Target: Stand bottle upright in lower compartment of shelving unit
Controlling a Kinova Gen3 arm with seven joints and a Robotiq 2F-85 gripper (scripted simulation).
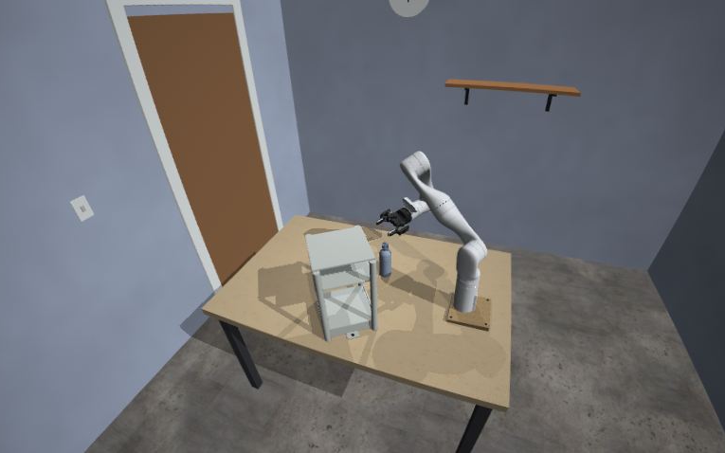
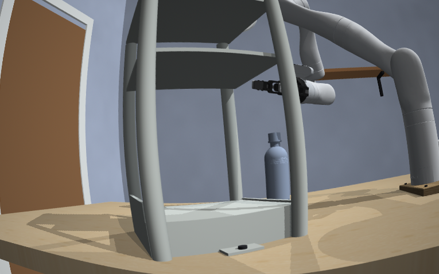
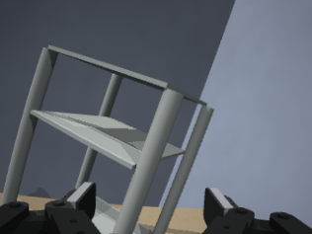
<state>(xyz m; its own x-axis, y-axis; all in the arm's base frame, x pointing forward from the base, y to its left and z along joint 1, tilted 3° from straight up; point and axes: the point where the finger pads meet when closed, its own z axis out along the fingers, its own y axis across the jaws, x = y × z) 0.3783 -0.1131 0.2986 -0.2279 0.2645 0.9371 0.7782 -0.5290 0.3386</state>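
The blue-grey bottle lies 18 cm below my hand and 3 cm to the right of it. Round my hand: grey shelving unit (27 cm to the left, 12 cm ahead, 11 cm below).
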